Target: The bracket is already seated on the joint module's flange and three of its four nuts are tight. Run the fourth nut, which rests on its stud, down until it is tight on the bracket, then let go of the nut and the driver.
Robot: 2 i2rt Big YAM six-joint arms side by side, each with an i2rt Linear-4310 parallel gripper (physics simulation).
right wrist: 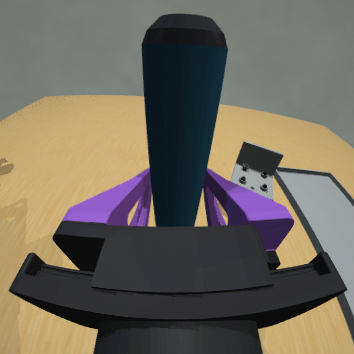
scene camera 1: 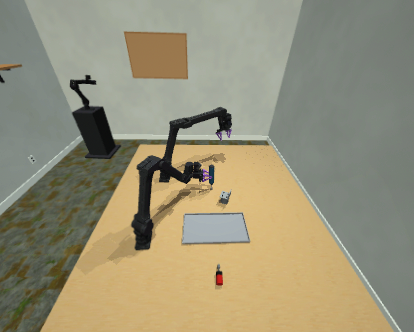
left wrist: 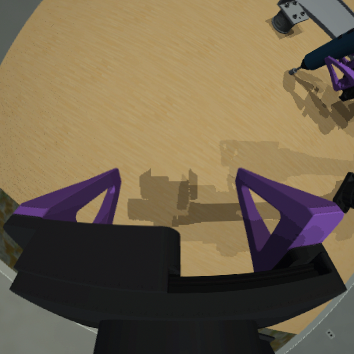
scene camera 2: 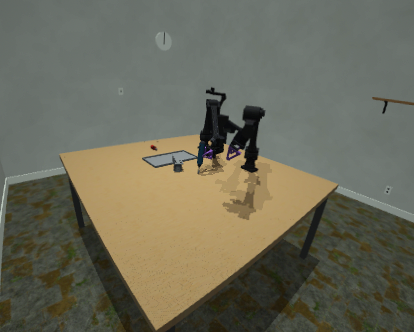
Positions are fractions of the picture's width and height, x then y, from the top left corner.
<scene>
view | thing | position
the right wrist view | right gripper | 0.50, 0.49
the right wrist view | blue driver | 0.52, 0.16
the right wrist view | grey bracket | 0.73, 0.45
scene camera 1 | grey tray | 0.50, 0.69
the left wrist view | left gripper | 0.50, 0.49
</scene>
